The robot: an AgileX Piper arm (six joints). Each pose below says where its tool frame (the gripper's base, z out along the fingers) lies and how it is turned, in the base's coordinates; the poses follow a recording.
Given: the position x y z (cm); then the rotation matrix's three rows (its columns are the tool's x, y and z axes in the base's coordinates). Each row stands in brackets.
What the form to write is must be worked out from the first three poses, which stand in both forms.
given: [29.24 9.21 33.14], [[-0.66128 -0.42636 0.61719], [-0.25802 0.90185 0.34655], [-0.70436 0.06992 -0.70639]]
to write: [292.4 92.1 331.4 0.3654 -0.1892 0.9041 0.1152]
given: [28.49 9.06 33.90], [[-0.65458 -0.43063 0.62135], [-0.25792 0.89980 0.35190], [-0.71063 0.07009 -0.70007]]
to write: [284.9 90.6 339.0 0.3692 -0.1908 0.9020 0.1170]
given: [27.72 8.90 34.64], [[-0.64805 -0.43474 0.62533], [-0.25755 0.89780 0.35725], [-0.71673 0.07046 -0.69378]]
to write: [277.2 89.0 346.4 0.3728 -0.1923 0.8999 0.1188]
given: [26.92 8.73 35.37], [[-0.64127 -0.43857 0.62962], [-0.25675 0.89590 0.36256], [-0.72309 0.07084 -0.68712]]
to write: [269.2 87.3 353.7 0.3767 -0.1936 0.8978 0.1207]
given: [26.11 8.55 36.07], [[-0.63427 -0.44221 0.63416], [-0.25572 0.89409 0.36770], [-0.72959 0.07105 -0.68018]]
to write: [261.1 85.5 360.7 0.3807 -0.1948 0.8956 0.1225]
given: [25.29 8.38 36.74], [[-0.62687 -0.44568 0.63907], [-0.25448 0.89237 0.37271], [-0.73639 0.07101 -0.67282]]
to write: [252.9 83.8 367.4 0.3849 -0.1959 0.8933 0.1242]
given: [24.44 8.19 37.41], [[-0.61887 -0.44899 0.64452], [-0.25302 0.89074 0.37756], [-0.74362 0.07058 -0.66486]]
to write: [244.4 81.9 374.1 0.3896 -0.1970 0.8909 0.1258]
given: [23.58 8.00 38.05], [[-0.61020 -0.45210 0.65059], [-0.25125 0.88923 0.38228], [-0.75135 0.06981 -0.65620]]
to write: [235.8 80.0 380.5 0.3946 -0.1980 0.8882 0.1272]
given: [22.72 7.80 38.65], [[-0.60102 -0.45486 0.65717], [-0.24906 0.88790 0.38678], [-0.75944 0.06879 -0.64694]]
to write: [227.2 78.0 386.5 0.4000 -0.1988 0.8854 0.1286]
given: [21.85 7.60 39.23], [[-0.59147 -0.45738 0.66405], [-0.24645 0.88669 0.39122], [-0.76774 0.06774 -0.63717]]
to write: [218.5 76.0 392.3 0.4056 -0.1994 0.8825 0.1300]
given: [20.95 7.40 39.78], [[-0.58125 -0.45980 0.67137], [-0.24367 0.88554 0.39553], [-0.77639 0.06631 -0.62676]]
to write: [209.5 74.0 397.8 0.4116 -0.2000 0.8794 0.1313]
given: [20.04 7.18 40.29], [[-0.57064 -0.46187 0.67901], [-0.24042 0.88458 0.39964], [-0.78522 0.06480 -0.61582]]
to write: [200.4 71.8 402.9 0.4178 -0.2004 0.8762 0.1325]
